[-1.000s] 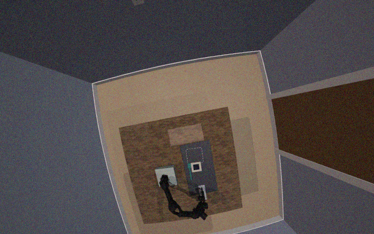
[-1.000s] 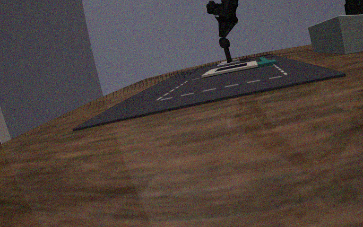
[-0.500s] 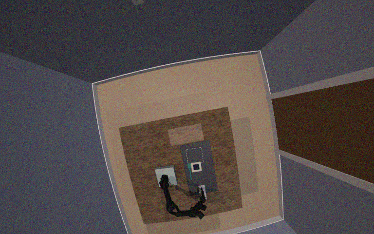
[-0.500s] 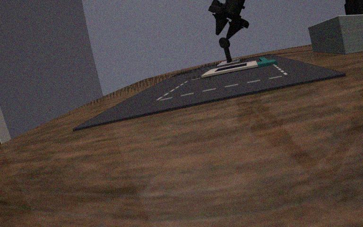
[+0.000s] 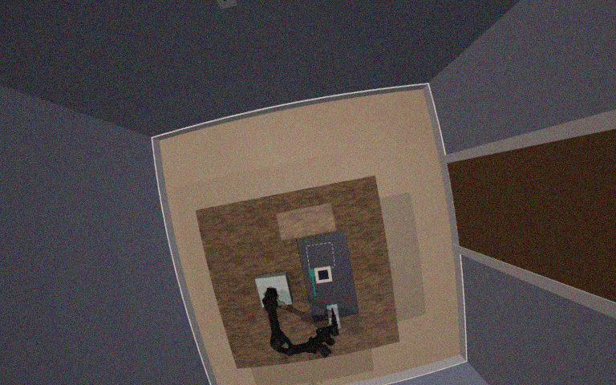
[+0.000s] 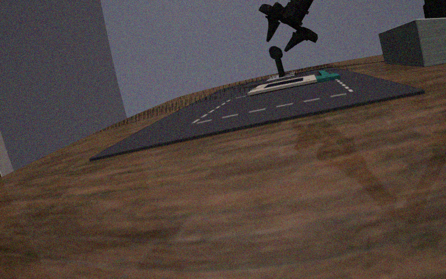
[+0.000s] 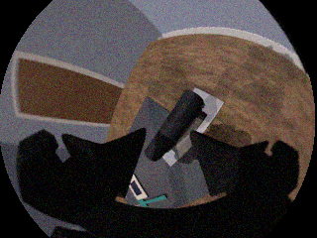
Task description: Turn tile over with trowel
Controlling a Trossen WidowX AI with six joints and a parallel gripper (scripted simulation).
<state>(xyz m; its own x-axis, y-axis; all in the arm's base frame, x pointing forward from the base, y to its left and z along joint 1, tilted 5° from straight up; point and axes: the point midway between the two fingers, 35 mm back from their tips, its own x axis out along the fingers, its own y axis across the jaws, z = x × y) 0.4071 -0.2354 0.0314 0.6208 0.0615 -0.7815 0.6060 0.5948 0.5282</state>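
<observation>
My gripper tip is now 70 mm past the tile, 340 mm to the right of it and 90 mm above it. The rest, counted from my gripper tip: teal-handled trowel 150 mm behind, 300 mm to the left, 90 mm below.
</observation>
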